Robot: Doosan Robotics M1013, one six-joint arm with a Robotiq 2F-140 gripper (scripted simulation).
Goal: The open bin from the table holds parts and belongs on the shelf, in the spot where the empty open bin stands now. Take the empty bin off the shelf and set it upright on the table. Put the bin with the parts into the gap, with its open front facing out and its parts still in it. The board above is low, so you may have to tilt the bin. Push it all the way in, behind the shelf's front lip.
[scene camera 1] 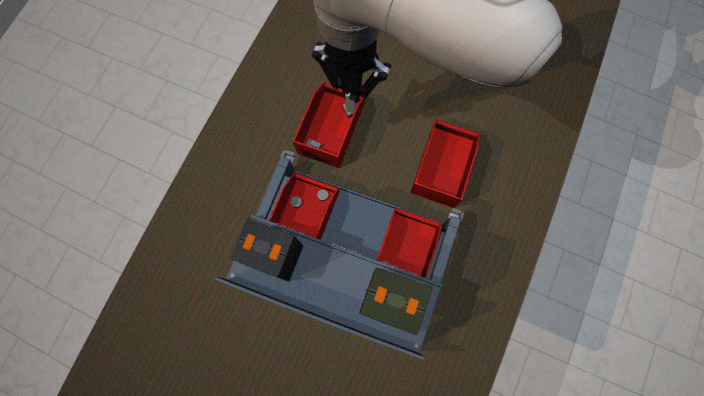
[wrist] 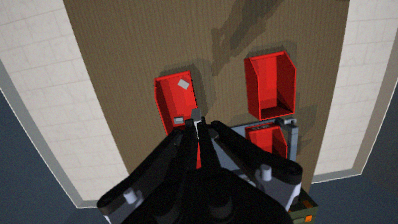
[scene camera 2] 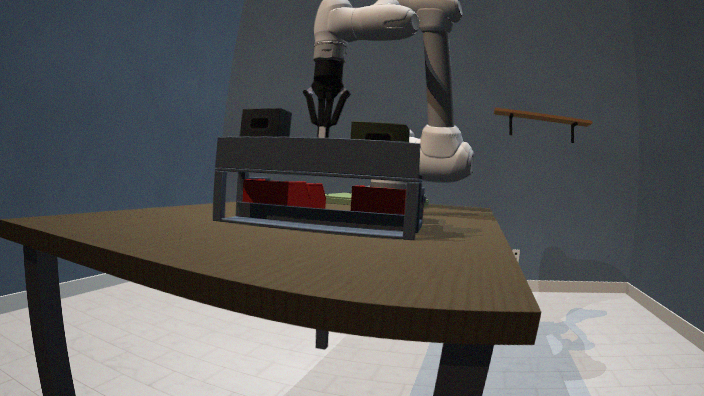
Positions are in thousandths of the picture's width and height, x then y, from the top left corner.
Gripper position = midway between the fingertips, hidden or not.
Observation:
In view: my gripper (scene camera 1: 501, 269).
My gripper also shows in the wrist view (wrist: 496, 511) and in scene camera 2 (scene camera 2: 457, 385).

